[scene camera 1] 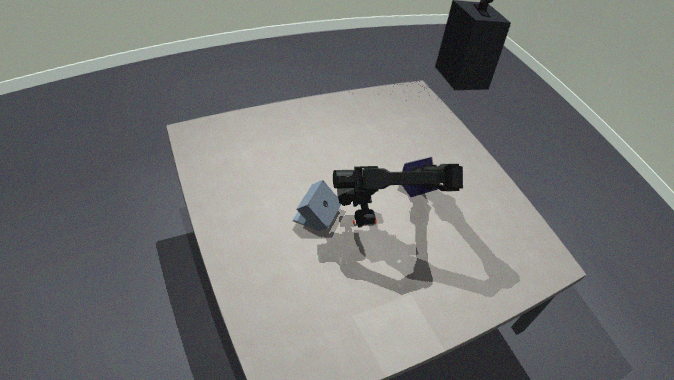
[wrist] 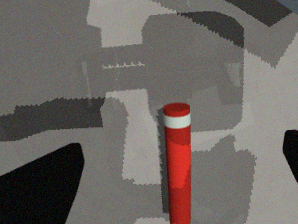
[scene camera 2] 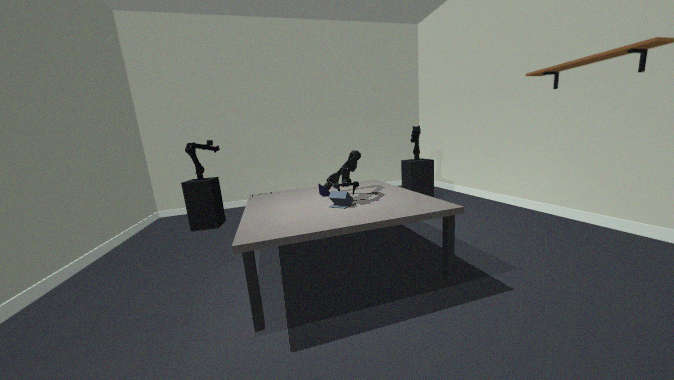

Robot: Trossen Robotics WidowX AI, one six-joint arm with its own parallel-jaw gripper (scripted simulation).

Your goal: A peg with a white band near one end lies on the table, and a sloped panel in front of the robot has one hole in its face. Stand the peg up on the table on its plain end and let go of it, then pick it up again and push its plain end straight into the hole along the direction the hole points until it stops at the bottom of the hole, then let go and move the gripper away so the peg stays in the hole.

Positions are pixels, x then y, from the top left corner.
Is my gripper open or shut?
Open.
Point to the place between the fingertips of my gripper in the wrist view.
183, 147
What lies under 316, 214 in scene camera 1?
A blue-grey sloped panel.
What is my gripper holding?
Nothing.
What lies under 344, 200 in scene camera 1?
My gripper.
